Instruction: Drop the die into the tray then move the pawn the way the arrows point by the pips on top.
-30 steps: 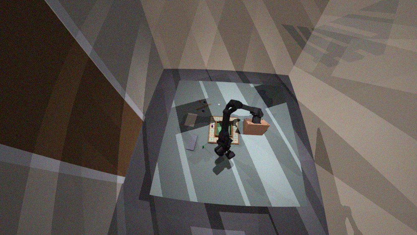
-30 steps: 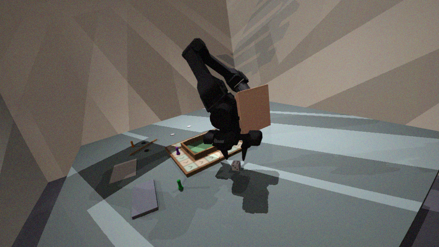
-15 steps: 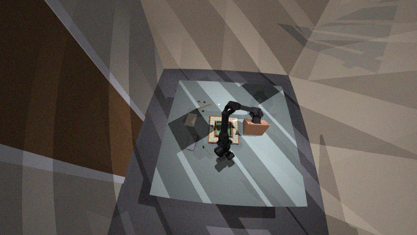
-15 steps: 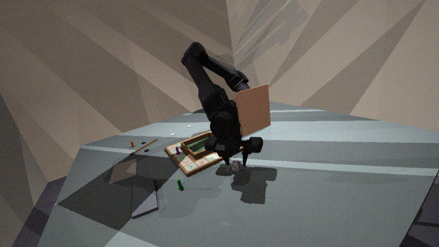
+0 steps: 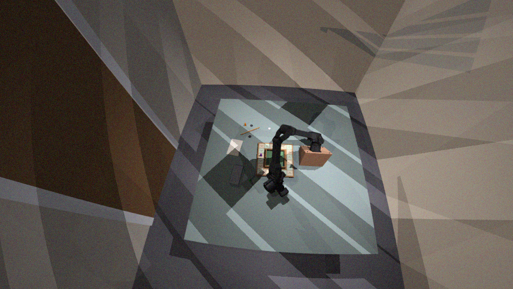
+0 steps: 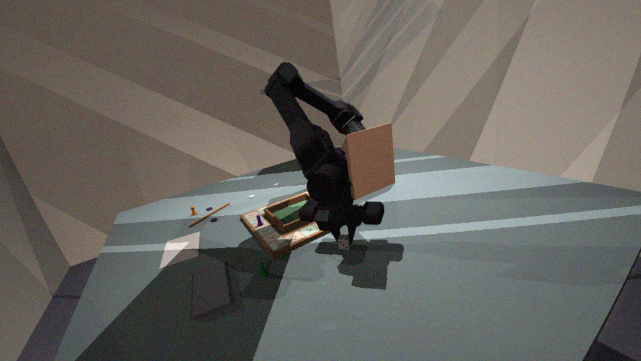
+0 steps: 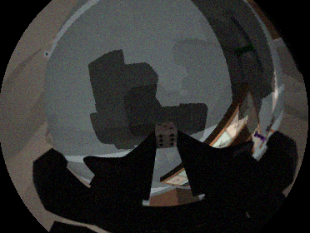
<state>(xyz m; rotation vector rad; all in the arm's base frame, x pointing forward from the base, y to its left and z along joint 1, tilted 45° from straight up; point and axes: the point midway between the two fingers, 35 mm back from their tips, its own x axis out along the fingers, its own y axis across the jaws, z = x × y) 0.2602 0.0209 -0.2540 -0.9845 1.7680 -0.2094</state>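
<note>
My gripper tip is 100 mm short of the purple pawn, 260 mm to the left of it and 20 mm below it. Round my gripper tip: green pawn 190 mm ahead, 60 mm to the right, 10 mm above; white die right at my gripper tip; grey card 300 mm ahead, 100 mm to the right.
</note>
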